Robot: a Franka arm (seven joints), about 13 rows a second.
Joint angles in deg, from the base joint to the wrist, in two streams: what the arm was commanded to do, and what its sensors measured. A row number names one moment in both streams.
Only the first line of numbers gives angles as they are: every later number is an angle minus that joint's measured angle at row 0.
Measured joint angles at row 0: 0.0, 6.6, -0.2, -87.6, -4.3, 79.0, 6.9
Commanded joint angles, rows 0 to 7: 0.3, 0.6, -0.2, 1.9, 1.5, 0.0, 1.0; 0.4, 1.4, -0.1, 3.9, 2.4, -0.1, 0.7; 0.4, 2.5, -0.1, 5.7, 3.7, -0.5, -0.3; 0.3, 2.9, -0.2, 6.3, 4.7, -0.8, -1.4; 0.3, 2.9, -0.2, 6.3, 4.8, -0.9, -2.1; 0.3, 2.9, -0.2, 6.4, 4.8, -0.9, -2.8; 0.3, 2.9, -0.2, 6.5, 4.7, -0.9, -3.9; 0.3, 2.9, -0.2, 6.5, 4.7, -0.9, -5.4
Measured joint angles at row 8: 0.1, 1.7, 0.1, 4.1, 3.5, 0.4, -2.8
